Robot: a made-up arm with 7 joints. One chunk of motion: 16 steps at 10 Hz.
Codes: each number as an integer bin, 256 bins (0 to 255) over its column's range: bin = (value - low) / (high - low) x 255, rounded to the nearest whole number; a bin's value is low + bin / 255 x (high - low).
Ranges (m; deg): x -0.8..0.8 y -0.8..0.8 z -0.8..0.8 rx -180..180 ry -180..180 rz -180..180
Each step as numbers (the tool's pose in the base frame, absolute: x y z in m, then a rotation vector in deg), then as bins.
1 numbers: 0.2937 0.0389 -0.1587 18.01 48.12 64.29
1 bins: 174 134 102 140 162 173
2 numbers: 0.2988 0.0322 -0.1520 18.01 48.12 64.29
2 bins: 175 133 103 140 162 173
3 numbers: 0.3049 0.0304 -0.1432 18.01 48.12 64.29
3 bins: 176 132 105 140 162 173
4 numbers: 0.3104 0.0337 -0.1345 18.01 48.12 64.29
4 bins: 177 133 106 140 162 173
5 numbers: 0.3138 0.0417 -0.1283 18.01 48.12 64.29
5 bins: 178 134 107 140 162 173
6 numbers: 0.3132 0.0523 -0.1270 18.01 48.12 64.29
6 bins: 177 136 107 140 162 173
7 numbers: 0.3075 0.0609 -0.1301 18.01 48.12 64.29
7 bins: 177 137 107 140 162 173
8 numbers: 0.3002 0.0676 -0.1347 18.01 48.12 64.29
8 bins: 175 138 106 140 162 173
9 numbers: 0.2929 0.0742 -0.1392 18.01 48.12 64.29
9 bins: 174 139 105 140 162 173
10 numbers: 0.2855 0.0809 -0.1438 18.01 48.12 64.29
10 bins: 173 140 105 140 162 173
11 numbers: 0.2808 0.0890 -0.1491 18.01 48.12 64.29
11 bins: 172 142 104 140 162 173
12 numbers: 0.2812 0.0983 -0.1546 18.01 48.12 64.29
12 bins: 172 143 103 140 162 173
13 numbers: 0.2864 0.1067 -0.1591 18.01 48.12 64.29
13 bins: 173 145 102 140 162 173
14 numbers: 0.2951 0.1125 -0.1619 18.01 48.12 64.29
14 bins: 175 145 102 140 162 173
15 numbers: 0.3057 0.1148 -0.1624 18.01 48.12 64.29
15 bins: 176 146 102 140 162 173
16 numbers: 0.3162 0.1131 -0.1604 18.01 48.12 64.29
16 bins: 178 146 102 140 162 173
